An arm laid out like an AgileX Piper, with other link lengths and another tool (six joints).
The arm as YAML. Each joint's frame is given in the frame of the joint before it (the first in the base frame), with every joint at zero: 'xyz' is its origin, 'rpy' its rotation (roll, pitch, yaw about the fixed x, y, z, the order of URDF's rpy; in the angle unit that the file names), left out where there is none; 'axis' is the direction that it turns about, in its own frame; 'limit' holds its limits. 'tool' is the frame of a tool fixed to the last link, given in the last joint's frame.
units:
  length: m
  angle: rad
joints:
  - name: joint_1
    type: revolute
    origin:
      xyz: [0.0, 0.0, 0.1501]
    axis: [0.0, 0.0, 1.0]
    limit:
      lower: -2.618
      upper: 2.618
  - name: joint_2
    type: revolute
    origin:
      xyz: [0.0, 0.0, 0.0]
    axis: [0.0, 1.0, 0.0]
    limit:
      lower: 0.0
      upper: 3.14
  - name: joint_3
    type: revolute
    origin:
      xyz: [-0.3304, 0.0, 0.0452]
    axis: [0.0, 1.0, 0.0]
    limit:
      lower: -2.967
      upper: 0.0
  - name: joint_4
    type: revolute
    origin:
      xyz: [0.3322, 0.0, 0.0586]
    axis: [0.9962, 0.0, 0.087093]
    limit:
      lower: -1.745
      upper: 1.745
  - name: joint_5
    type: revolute
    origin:
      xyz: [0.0, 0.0, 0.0]
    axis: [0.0, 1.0, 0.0]
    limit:
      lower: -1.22
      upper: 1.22
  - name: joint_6
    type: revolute
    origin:
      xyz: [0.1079, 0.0, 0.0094]
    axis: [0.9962, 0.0, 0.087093]
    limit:
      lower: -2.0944
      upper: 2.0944
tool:
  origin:
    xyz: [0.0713, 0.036, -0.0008]
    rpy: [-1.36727, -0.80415, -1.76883]
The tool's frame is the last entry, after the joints.
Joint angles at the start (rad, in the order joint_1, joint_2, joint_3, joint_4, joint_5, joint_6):
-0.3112 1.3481 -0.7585 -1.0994 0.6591 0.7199
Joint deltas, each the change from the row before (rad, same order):
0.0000 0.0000 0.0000 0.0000 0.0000 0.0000
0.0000 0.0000 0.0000 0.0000 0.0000 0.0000
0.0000 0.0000 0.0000 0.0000 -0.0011 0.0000
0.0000 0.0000 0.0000 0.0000 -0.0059 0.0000
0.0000 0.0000 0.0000 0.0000 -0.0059 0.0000
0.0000 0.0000 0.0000 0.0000 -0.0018 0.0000
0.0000 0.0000 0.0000 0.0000 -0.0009 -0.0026
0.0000 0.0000 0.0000 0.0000 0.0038 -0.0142
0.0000 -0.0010 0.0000 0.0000 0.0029 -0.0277
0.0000 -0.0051 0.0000 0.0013 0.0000 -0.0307
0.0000 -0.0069 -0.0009 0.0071 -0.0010 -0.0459
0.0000 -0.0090 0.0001 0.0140 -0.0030 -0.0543
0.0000 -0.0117 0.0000 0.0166 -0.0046 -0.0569
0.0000 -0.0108 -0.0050 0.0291 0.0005 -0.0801
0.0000 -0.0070 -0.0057 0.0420 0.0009 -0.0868
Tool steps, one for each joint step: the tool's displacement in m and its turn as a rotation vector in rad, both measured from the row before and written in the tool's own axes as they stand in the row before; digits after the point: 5 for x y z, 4 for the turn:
0.00000 0.00000 0.00000 0.0000 0.0000 0.0000
0.00000 0.00000 0.00000 0.0000 0.0000 0.0000
0.00002 -0.00020 -0.00002 0.0011 0.0001 0.0001
0.00011 -0.00105 -0.00010 0.0059 0.0006 0.0004
0.00011 -0.00105 -0.00010 0.0059 0.0006 0.0004
0.00003 -0.00032 -0.00003 0.0018 0.0002 0.0001
-0.00004 -0.00008 -0.00002 0.0011 0.0001 -0.0025
-0.00038 0.00110 0.00004 -0.0027 -0.0004 -0.0144
-0.00036 0.00141 -0.00025 -0.0005 0.0004 -0.0273
0.00067 0.00123 -0.00136 0.0038 0.0032 -0.0267
0.00079 0.00133 -0.00205 0.0069 0.0021 -0.0356
0.00018 0.00123 -0.00273 0.0103 -0.0003 -0.0377
0.00075 0.00115 -0.00351 0.0130 0.0014 -0.0366
0.00110 0.00152 -0.00399 0.0128 -0.0033 -0.0478
-0.00071 0.00041 -0.00351 0.0159 -0.0123 -0.0457

